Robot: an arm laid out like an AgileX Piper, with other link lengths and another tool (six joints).
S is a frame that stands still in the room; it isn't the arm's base.
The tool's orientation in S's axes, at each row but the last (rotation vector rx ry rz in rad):
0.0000 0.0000 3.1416
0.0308 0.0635 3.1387
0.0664 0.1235 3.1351
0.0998 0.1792 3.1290
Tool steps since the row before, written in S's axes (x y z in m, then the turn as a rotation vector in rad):
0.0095 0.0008 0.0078 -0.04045 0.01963 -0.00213
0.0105 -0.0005 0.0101 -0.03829 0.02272 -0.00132
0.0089 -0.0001 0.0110 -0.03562 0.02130 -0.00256
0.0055 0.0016 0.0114 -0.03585 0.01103 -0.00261
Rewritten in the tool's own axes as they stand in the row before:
-0.0095 -0.0008 0.0078 0.04045 -0.01963 -0.00213
-0.0103 0.0009 0.0103 0.03831 -0.02269 -0.00115
-0.0084 0.0010 0.0113 0.03559 -0.02138 -0.00239
-0.0048 -0.0003 0.0118 0.03572 -0.01118 -0.00362

